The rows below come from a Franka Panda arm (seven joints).
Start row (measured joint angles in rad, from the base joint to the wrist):
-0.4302 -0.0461 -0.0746 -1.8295 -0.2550 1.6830 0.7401
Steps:
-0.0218 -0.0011 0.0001 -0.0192 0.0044 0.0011 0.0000
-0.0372 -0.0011 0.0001 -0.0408 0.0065 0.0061 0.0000
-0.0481 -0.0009 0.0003 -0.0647 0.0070 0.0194 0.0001
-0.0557 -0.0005 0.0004 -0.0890 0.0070 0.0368 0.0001
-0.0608 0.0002 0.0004 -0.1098 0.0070 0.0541 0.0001
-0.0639 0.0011 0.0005 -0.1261 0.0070 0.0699 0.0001
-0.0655 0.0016 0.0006 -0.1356 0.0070 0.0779 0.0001
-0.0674 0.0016 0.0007 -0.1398 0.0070 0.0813 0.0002
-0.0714 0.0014 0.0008 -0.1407 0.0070 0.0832 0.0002
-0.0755 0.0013 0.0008 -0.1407 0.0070 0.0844 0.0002
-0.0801 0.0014 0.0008 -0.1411 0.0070 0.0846 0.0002
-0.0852 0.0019 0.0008 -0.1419 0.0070 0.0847 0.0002
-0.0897 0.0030 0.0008 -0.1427 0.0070 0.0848 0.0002
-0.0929 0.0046 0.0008 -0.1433 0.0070 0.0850 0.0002
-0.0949 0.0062 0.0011 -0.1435 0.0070 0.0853 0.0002
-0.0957 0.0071 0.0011 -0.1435 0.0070 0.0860 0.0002
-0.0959 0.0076 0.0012 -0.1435 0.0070 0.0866 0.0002
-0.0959 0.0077 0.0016 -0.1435 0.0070 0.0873 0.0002
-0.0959 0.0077 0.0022 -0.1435 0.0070 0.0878 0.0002
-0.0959 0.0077 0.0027 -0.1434 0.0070 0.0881 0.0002
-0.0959 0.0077 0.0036 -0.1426 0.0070 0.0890 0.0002
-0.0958 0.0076 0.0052 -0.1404 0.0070 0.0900 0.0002
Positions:
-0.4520 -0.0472 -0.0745 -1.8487 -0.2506 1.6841 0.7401
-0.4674 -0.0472 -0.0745 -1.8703 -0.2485 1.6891 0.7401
-0.4783 -0.0470 -0.0743 -1.8942 -0.2480 1.7024 0.7402
-0.4859 -0.0466 -0.0742 -1.9185 -0.2480 1.7198 0.7402
-0.4910 -0.0459 -0.0742 -1.9393 -0.2480 1.7371 0.7402
-0.4941 -0.0450 -0.0741 -1.9556 -0.2480 1.7529 0.7402
-0.4957 -0.0445 -0.0740 -1.9651 -0.2480 1.7609 0.7402
-0.4976 -0.0445 -0.0739 -1.9693 -0.2480 1.7643 0.7403
-0.5016 -0.0447 -0.0738 -1.9702 -0.2480 1.7662 0.7403
-0.5057 -0.0448 -0.0738 -1.9702 -0.2480 1.7674 0.7403
-0.5103 -0.0447 -0.0738 -1.9706 -0.2480 1.7676 0.7403
-0.5154 -0.0442 -0.0738 -1.9714 -0.2480 1.7677 0.7403
-0.5199 -0.0431 -0.0738 -1.9722 -0.2480 1.7678 0.7403
-0.5231 -0.0415 -0.0738 -1.9728 -0.2480 1.7680 0.7403
-0.5251 -0.0399 -0.0735 -1.9730 -0.2480 1.7683 0.7403
-0.5259 -0.0390 -0.0735 -1.9730 -0.2480 1.7690 0.7403
-0.5261 -0.0385 -0.0734 -1.9730 -0.2480 1.7696 0.7403
-0.5261 -0.0384 -0.0730 -1.9730 -0.2480 1.7703 0.7403
-0.5261 -0.0384 -0.0724 -1.9730 -0.2480 1.7708 0.7403
-0.5261 -0.0384 -0.0719 -1.9729 -0.2480 1.7711 0.7403
-0.5261 -0.0384 -0.0710 -1.9721 -0.2480 1.7720 0.7403
-0.5260 -0.0385 -0.0694 -1.9699 -0.2480 1.7730 0.7403

